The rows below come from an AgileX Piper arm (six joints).
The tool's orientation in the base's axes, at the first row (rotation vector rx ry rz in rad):
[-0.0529 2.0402 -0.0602]
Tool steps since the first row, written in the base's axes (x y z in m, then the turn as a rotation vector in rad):
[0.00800 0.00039 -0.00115 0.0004 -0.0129 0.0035]
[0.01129 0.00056 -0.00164 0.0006 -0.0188 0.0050]
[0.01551 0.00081 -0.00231 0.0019 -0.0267 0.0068]
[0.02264 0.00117 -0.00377 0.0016 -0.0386 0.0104]
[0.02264 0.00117 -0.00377 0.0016 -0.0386 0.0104]
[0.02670 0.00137 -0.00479 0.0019 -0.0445 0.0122]
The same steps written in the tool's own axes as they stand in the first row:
[-0.00262 0.00037 0.00765 -0.0025 -0.0131 -0.0010]
[-0.00369 0.00054 0.01080 -0.0035 -0.0191 -0.0014]
[-0.00502 0.00078 0.01486 -0.0052 -0.0271 -0.0009]
[-0.00697 0.00116 0.02187 -0.0075 -0.0392 -0.0025]
[-0.00697 0.00116 0.02187 -0.0075 -0.0392 -0.0025]
[-0.00792 0.00138 0.02594 -0.0089 -0.0452 -0.0029]

